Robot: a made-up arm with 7 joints. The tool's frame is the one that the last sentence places.
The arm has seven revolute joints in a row. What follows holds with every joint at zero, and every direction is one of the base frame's. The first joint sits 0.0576 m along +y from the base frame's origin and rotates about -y. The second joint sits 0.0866 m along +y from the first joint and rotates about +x. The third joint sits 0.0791 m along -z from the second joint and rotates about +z. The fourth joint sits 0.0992 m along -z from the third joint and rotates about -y. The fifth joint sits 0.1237 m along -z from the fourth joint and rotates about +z. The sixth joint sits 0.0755 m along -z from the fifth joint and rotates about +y. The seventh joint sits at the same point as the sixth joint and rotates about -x. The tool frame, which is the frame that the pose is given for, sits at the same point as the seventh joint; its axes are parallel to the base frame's.
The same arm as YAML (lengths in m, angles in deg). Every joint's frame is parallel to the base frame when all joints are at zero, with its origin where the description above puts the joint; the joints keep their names.
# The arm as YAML. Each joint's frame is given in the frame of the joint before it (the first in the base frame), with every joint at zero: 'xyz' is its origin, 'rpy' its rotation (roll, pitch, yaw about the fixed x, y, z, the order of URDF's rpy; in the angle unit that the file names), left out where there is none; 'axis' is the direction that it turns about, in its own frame. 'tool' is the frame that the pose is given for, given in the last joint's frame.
units:
  length: m
  angle: deg
joints:
  - name: joint 1
    type: revolute
    origin:
      xyz: [0.0, 0.0576, 0.0]
    axis: "-y"
  - name: joint 2
    type: revolute
    origin:
      xyz: [0.0, 0.0866, 0.0]
    axis: "+x"
  - name: joint 3
    type: revolute
    origin:
      xyz: [0.0, 0.0, -0.0791]
    axis: "+z"
  - name: joint 4
    type: revolute
    origin:
      xyz: [0.0, 0.0, -0.0992]
    axis: "-y"
  - name: joint 5
    type: revolute
    origin:
      xyz: [0.0, 0.0, -0.1237]
    axis: "+z"
  - name: joint 6
    type: revolute
    origin:
      xyz: [0.0, 0.0, -0.0755]
    axis: "+y"
  - name: joint 7
    type: revolute
    origin:
      xyz: [0.0, 0.0, 0.0]
    axis: "-x"
tool:
  origin:
    xyz: [0.0, 0.0, 0.0]

